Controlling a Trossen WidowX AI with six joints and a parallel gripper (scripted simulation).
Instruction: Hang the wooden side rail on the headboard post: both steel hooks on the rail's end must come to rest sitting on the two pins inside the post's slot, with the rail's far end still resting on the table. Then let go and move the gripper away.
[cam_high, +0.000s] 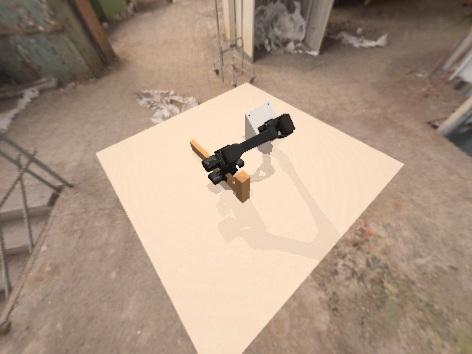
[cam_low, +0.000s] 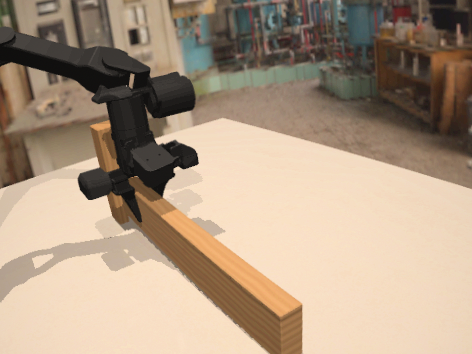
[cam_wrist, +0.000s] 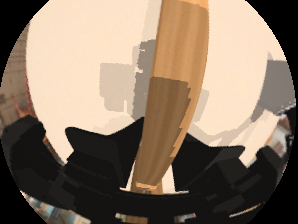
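My gripper tip is 110 mm to the right of the headboard post and 40 mm below it.
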